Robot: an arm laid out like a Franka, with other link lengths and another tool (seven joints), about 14 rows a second.
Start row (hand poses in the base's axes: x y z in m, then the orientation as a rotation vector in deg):
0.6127 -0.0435 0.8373 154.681 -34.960 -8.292
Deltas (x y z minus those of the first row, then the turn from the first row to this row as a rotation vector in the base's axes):
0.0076 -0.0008 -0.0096 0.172 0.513 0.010
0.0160 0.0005 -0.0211 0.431 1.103 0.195
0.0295 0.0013 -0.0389 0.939 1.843 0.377
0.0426 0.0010 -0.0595 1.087 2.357 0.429
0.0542 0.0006 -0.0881 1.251 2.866 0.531
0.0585 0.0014 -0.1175 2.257 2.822 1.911
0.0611 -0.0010 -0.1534 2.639 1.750 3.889
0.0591 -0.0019 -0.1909 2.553 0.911 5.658
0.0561 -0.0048 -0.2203 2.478 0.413 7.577
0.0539 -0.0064 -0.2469 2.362 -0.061 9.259
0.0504 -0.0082 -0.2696 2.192 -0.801 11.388
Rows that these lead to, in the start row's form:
0.6203 -0.0443 0.8277 154.729 -34.809 -9.037
0.6287 -0.0430 0.8162 154.885 -34.405 -9.869
0.6422 -0.0422 0.7984 155.237 -33.977 -10.992
0.6553 -0.0425 0.7778 155.261 -33.764 -11.720
0.6669 -0.0429 0.7492 155.312 -33.485 -12.434
0.6712 -0.0421 0.7198 156.637 -31.684 -12.374
0.6738 -0.0445 0.6839 157.753 -29.308 -10.541
0.6718 -0.0454 0.6464 158.266 -27.109 -8.905
0.6688 -0.0483 0.6170 158.695 -24.597 -7.692
0.6666 -0.0499 0.5904 158.995 -22.399 -6.560
0.6631 -0.0517 0.5677 159.338 -19.651 -4.931

